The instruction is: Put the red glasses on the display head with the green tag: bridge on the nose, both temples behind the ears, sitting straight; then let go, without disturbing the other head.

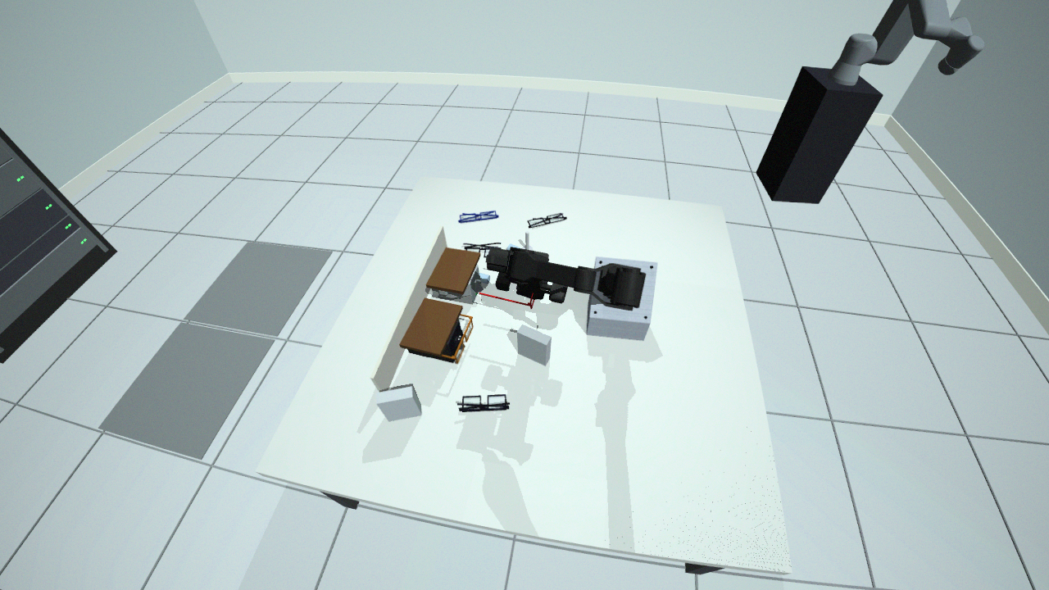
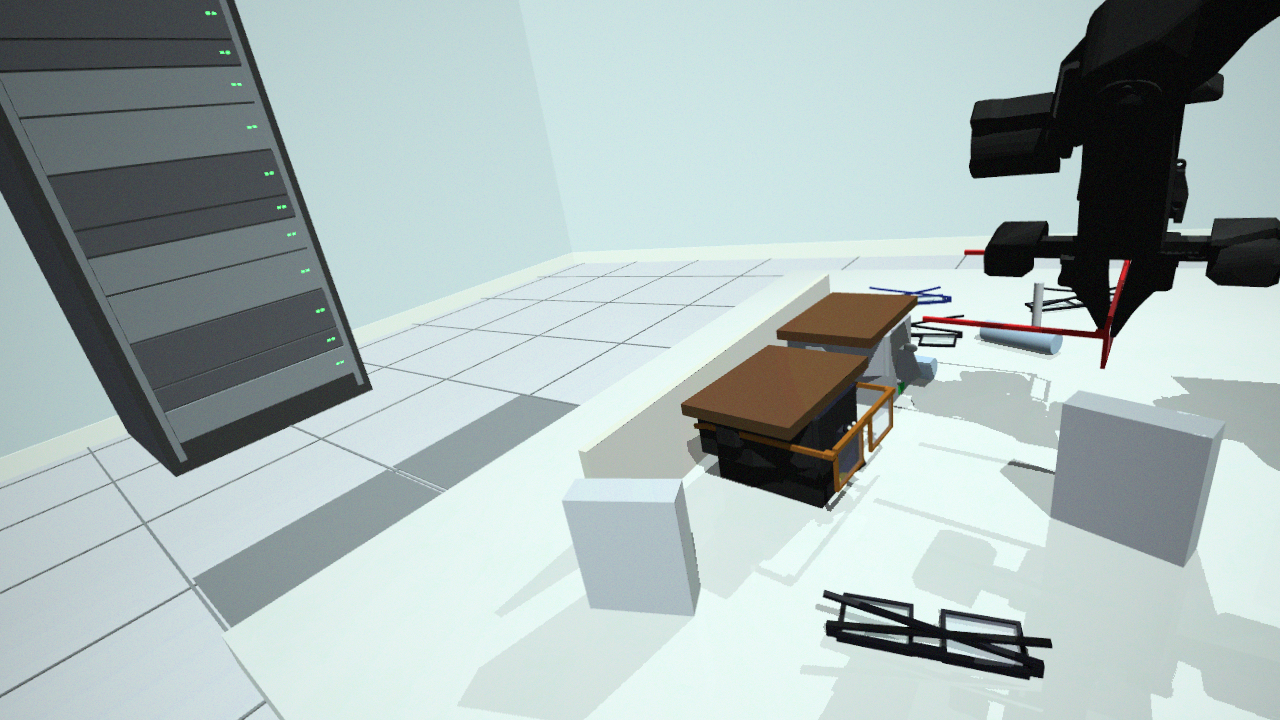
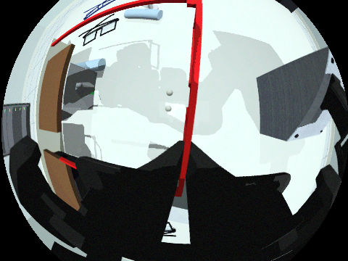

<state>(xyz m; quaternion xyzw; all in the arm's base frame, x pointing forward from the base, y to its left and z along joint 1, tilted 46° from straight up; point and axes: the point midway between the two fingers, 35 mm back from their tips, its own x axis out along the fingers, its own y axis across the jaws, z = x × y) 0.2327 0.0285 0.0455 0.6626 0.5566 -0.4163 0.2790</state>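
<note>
Now: gripper tip 23 cm short of the light grey head, 12 cm to the left of it and 7 cm above it. From my gripper tip the other things lie so: black head 25 cm ahead, 10 cm to the left, 7 cm below; grey post 33 cm to the right, 11 cm below, 4 cm ahead; low wall 37 cm ahead, 8 cm below, 3 cm to the right.
</note>
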